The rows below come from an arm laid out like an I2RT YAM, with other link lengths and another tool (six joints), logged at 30 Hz.
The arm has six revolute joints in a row. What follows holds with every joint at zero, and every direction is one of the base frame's.
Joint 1 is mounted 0.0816 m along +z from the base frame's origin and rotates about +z.
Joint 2 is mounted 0.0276 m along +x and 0.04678 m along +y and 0.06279 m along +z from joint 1 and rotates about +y.
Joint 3 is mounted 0.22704 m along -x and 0.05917 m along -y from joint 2 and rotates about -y.
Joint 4 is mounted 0.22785 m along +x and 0.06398 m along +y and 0.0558 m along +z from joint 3 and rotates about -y.
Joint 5 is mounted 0.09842 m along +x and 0.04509 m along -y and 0.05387 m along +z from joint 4 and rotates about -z.
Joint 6 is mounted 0.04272 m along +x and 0.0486 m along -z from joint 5 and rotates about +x.
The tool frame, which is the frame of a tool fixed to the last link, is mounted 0.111 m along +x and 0.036 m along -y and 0.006 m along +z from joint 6; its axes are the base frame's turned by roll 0.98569, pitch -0.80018 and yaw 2.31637 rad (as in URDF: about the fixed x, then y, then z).
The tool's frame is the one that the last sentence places.
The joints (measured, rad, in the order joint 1, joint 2, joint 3, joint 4, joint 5, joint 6), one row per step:
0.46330 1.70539 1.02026 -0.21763 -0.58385 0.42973
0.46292 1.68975 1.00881 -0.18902 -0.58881 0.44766
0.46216 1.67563 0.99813 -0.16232 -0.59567 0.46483
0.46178 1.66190 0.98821 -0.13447 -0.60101 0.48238
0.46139 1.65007 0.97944 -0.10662 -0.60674 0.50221
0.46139 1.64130 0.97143 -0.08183 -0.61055 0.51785
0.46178 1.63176 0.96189 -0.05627 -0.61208 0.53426
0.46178 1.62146 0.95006 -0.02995 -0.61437 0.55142
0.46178 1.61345 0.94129 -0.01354 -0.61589 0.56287
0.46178 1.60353 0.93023 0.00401 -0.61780 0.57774
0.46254 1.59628 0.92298 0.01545 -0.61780 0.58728
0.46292 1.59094 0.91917 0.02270 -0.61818 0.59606
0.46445 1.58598 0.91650 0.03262 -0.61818 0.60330
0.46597 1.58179 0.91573 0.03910 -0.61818 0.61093
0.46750 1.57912 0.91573 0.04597 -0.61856 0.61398
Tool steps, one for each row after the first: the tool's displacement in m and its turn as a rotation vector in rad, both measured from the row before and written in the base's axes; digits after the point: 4 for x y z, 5 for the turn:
0.0020 0.0018 0.0062 0.02211 -0.01453 -0.00882
0.0015 0.0017 0.0058 0.02217 -0.01191 -0.00701
0.0018 0.0018 0.0061 0.02203 -0.01335 -0.00739
0.0017 0.0018 0.0059 0.02266 -0.01067 -0.00799
0.0014 0.0015 0.0045 0.01805 -0.00957 -0.00613
0.0012 0.0012 0.0043 0.01701 -0.00957 -0.00753
0.0007 0.0009 0.0040 0.01748 -0.00796 -0.00746
0.0001 0.0004 0.0026 0.01134 -0.00446 -0.00481
-0.0004 0.0003 0.0026 0.01301 -0.00225 -0.00612
-0.0003 0.0003 0.0020 0.00812 -0.00256 -0.00403
-0.0001 0.0003 0.0018 0.00694 -0.00067 -0.00367
0.0003 0.0010 0.0027 0.00781 -0.00506 -0.00201
0.0002 0.0009 0.0025 0.00694 -0.00265 -0.00215
0.0004 0.0011 0.0023 0.00550 -0.00593 0.00039

